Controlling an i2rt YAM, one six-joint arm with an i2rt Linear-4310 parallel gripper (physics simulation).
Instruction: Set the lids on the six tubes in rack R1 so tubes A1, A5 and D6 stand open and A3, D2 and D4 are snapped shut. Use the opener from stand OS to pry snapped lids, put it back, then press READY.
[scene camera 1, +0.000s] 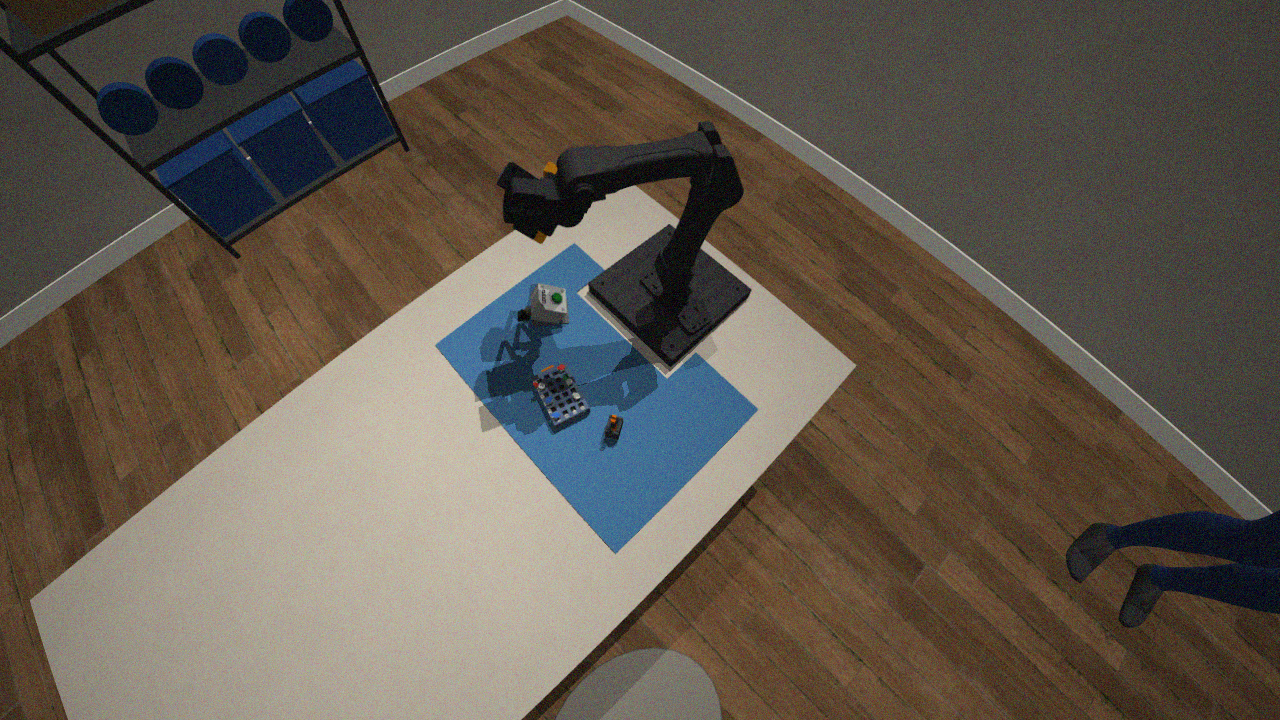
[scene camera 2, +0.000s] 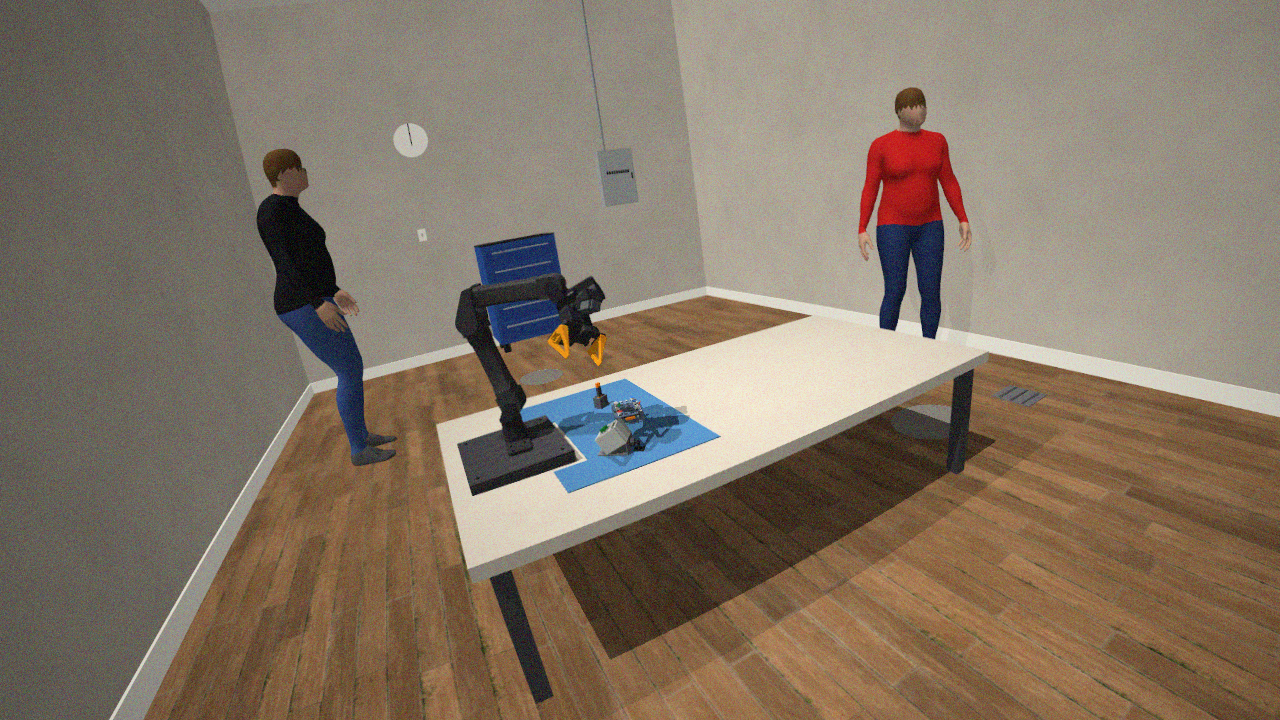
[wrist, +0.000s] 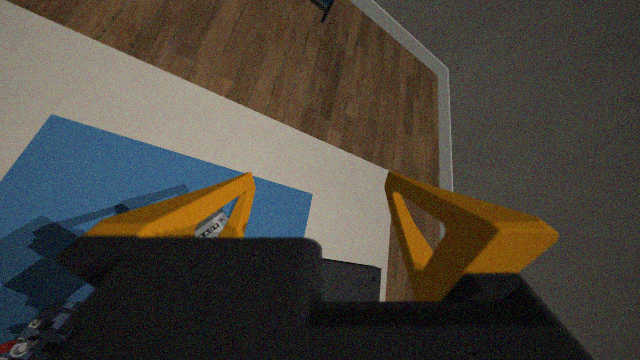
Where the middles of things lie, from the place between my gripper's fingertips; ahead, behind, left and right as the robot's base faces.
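From white box with green button (scene camera 1: 549, 306): my gripper 25 cm above, 7 cm short of it, 7 cm to the right of it.
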